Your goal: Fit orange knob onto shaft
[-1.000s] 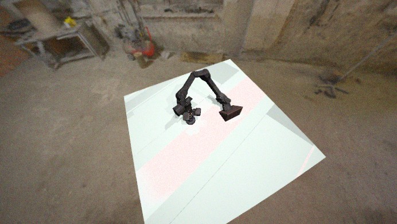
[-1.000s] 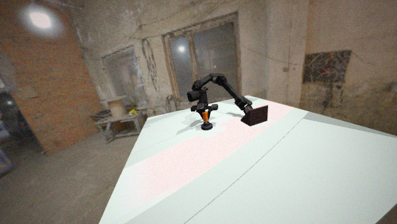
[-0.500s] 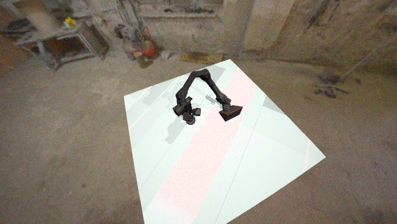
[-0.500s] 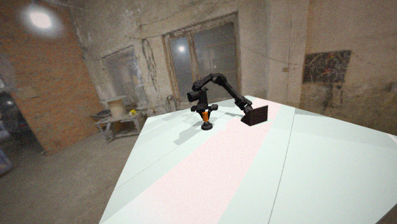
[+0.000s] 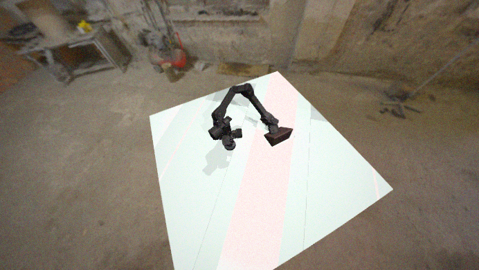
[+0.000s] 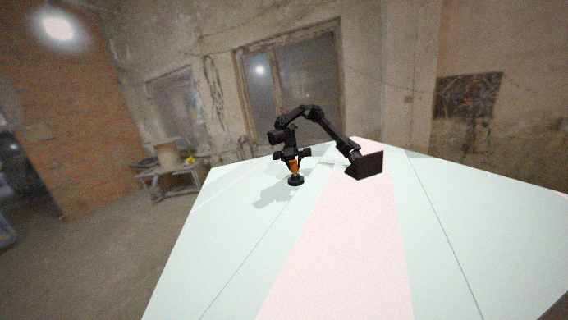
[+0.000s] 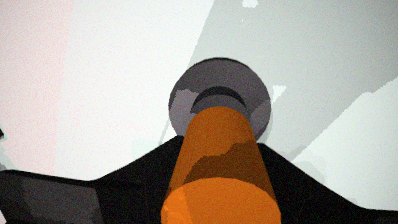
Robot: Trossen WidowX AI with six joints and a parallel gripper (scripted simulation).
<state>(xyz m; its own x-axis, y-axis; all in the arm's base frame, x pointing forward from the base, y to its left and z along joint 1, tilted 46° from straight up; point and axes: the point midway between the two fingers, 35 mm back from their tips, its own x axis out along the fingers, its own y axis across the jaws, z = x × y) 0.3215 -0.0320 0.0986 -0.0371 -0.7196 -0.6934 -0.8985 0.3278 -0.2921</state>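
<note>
Now: gripper tip 30 mm below the orange knob. From my gripper tip the other things lie so: round pedestal 40 mm below.
</note>
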